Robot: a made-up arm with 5 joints. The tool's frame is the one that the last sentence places.
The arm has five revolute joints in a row. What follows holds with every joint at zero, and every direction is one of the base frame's. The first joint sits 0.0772 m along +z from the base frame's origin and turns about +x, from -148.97 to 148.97 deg. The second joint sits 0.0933 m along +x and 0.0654 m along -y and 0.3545 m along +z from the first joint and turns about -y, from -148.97 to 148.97 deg. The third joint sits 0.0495 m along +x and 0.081 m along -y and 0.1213 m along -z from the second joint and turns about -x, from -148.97 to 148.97 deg. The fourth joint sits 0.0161 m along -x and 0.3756 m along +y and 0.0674 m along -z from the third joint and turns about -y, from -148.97 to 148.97 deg. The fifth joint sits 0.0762 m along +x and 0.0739 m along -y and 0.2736 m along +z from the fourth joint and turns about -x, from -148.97 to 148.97 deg. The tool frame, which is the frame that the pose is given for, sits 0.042 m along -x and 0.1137 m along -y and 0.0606 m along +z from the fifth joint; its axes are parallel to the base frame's.
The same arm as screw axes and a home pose.
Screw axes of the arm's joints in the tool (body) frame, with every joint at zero. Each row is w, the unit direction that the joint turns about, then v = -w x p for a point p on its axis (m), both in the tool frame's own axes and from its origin. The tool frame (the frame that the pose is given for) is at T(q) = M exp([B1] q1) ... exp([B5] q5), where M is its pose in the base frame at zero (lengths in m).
B1 = (1, 0, 0, 0, -0.5, 0.0416)
B2 = (0, -1, 0, -0.1455, 0, 0.0676)
B3 = (-1, 0, 0, 0, 0.2668, -0.188)
B4 = (0, -1, 0, -0.3342, 0, 0.0342)
B5 = (-1, 0, 0, 0, 0.0606, 0.1137)
M =
1 0 0 0.1609
0 1 0 0.0416
0 0 1 0.5772
0 0 0 1
Joint limits (deg, base to tool): -148.97..148.97 -148.97..148.97 -148.97..148.97 -148.97..148.97 -148.97..148.97

